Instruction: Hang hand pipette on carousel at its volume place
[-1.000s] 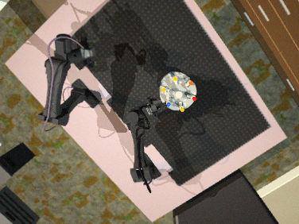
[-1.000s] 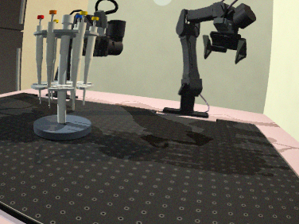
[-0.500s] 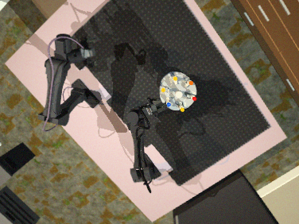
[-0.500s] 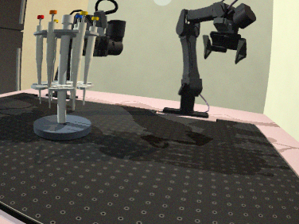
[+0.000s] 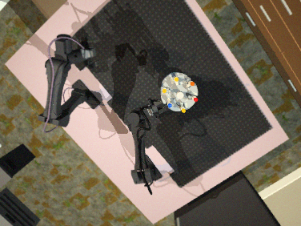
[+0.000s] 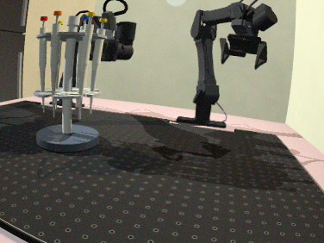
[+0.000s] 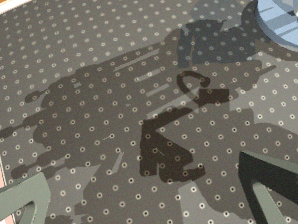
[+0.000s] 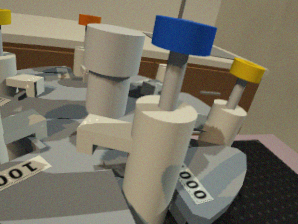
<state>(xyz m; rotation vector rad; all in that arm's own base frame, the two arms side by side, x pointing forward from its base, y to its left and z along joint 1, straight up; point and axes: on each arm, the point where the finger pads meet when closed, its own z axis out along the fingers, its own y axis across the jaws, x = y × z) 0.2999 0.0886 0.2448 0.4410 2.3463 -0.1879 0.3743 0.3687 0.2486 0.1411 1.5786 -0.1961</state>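
The pipette lies 3 cm below my right hand, 1 cm to the left of it and 1 cm ahead of it.
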